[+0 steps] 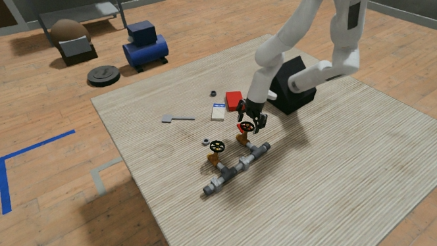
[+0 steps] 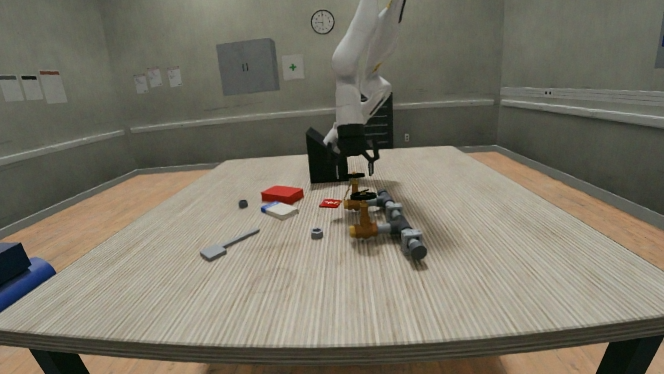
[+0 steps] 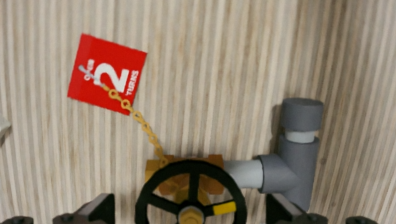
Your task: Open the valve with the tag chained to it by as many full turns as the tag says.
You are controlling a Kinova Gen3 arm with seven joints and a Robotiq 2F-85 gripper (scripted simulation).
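Now: hand 70 mm past the red tag, 80 mm to the left of it and 100 mm above it. The rest, counted from my hand: nut: 130 mm ahead, 120 mm to the right, 100 mm below; then red box: 150 mm behind, 230 mm to the right, 90 mm below; then grey flat tool: 150 mm ahead, 340 mm to the right, 100 mm below.
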